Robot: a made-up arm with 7 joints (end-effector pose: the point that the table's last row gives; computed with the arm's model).
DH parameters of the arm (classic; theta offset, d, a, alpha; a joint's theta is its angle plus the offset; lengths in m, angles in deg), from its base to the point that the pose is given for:
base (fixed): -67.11 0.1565 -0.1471 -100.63
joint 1: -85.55 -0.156 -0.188 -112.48
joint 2: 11.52 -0.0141 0.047 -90
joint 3: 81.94 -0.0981 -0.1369 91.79
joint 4: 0 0.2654 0.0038 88.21
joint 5: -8.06 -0.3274 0.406 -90
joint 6: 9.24 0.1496 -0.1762 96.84
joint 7: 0 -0.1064 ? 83.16
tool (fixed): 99.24 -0.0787 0 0
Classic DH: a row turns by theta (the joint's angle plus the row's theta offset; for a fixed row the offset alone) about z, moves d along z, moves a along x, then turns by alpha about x.
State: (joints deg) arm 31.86 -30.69 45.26 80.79 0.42 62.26 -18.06
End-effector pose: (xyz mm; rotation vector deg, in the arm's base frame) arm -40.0 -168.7 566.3 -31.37 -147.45 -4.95
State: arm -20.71 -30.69 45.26 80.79 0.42 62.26 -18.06
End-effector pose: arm -189.3 221.4 642.3 35.49 164.31 -60.25
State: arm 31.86 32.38 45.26 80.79 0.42 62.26 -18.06
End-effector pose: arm -717.2 -14.2 495.0 63.97 137.12 16.67
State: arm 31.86 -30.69 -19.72 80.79 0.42 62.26 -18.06
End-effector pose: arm -347.2 -454.0 108.0 -57.28 -100.31 -68.29
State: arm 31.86 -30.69 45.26 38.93 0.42 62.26 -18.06
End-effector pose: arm -167.9 97.7 609.3 -83.34 -142.73 17.12
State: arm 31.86 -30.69 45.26 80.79 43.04 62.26 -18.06
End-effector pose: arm 212.0 -135.5 556.6 -32.33 -106.06 10.90
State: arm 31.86 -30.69 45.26 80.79 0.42 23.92 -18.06
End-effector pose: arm -26.7 -258.7 573.2 -81.05 -140.81 9.09
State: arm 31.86 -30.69 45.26 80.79 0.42 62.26 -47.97
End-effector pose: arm -64.0 -191.4 523.9 -35.89 -142.13 -45.07
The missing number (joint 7, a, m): 0.0688
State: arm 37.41 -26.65 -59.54 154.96 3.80 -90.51 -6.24
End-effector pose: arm -483.6 -56.4 -813.5 -74.00 -15.33 -22.80
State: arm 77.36 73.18 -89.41 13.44 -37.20 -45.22 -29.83
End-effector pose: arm -699.9 517.5 130.5 -71.19 67.61 -22.07
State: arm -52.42 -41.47 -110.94 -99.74 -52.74 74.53 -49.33
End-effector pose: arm 260.1 -174.7 75.4 -131.51 -34.76 68.44
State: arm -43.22 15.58 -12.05 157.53 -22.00 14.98 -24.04
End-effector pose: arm 69.5 -374.0 665.1 -36.92 146.52 46.31
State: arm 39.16 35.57 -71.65 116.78 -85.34 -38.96 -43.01
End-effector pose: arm 109.9 440.7 -339.8 -51.22 111.44 -115.72
